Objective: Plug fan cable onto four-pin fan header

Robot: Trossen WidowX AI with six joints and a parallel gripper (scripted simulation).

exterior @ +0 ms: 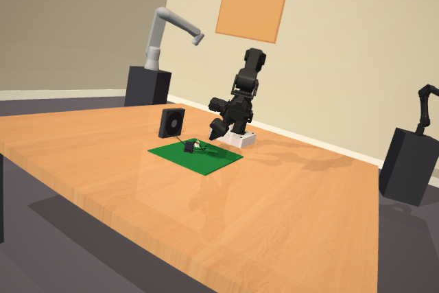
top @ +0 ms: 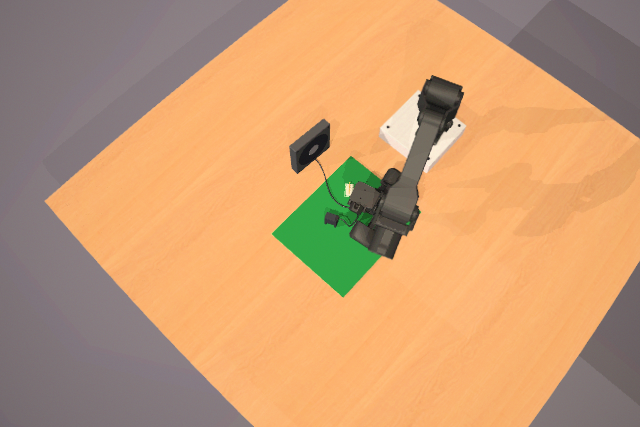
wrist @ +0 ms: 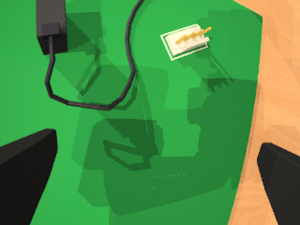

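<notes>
My gripper tip is 7 cm to the left of the dark plug, 6 cm short of it and 6 cm above it. From my gripper tip the other things lie so: black fan 21 cm to the right, 8 cm behind, 2 cm below; then green board 10 cm below, 4 cm to the right, 4 cm ahead; then white four-pin fan header 8 cm to the right, 8 cm below, 5 cm behind.
</notes>
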